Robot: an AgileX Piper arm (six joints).
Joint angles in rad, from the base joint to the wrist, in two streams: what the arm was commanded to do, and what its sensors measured. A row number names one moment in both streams.
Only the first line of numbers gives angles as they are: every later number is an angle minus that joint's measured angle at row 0.
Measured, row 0:
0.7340 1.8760 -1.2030 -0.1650 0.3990 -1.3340
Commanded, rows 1 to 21:
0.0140 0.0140 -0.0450 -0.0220 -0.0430 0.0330
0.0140 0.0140 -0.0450 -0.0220 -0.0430 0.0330
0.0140 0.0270 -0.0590 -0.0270 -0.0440 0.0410
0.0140 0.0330 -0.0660 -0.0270 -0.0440 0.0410
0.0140 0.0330 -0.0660 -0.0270 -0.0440 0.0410
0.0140 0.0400 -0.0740 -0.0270 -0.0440 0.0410
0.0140 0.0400 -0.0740 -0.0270 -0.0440 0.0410
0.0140 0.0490 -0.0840 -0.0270 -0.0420 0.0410
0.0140 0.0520 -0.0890 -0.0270 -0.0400 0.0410
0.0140 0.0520 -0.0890 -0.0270 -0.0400 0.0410
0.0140 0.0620 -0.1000 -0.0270 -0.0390 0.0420
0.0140 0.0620 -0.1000 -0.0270 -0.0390 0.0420
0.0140 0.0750 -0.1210 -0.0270 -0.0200 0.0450
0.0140 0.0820 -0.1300 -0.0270 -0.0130 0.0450
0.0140 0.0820 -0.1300 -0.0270 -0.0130 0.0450
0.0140 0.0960 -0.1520 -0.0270 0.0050 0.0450
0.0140 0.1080 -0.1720 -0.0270 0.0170 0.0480
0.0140 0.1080 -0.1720 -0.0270 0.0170 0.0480
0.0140 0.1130 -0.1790 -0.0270 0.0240 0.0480
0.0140 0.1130 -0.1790 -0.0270 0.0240 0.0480
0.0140 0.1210 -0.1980 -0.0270 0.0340 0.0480
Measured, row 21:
0.0100 0.1250 -0.1590 -0.0110 0.0700 0.0350
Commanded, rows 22 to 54:
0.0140 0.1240 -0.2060 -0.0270 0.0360 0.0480
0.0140 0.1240 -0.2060 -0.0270 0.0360 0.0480
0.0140 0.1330 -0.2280 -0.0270 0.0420 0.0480
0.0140 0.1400 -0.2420 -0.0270 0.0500 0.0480
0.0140 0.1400 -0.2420 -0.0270 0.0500 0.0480
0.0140 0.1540 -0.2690 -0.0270 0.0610 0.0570
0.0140 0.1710 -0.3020 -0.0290 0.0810 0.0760
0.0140 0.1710 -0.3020 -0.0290 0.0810 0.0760
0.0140 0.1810 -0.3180 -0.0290 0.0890 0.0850
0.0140 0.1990 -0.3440 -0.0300 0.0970 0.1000
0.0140 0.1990 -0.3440 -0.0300 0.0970 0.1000
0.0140 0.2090 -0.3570 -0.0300 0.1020 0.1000
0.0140 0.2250 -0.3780 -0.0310 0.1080 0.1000
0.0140 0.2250 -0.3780 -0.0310 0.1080 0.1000
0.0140 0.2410 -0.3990 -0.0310 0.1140 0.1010
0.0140 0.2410 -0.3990 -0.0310 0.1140 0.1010
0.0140 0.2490 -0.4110 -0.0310 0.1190 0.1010
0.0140 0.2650 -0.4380 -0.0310 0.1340 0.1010
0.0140 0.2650 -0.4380 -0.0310 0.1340 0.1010
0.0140 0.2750 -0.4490 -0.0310 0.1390 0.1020
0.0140 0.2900 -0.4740 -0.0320 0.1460 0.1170
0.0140 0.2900 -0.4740 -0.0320 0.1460 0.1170
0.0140 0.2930 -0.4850 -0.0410 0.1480 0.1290
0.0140 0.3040 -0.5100 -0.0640 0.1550 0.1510
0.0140 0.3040 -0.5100 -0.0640 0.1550 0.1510
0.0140 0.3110 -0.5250 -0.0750 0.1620 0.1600
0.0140 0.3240 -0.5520 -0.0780 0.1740 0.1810
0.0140 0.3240 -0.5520 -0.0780 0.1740 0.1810
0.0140 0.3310 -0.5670 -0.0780 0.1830 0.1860
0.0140 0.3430 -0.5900 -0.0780 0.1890 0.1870
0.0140 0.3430 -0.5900 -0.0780 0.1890 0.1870
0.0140 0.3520 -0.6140 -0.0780 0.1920 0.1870
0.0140 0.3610 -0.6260 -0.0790 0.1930 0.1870
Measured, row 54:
0.0100 0.3600 -0.5840 -0.0560 0.2310 0.1810
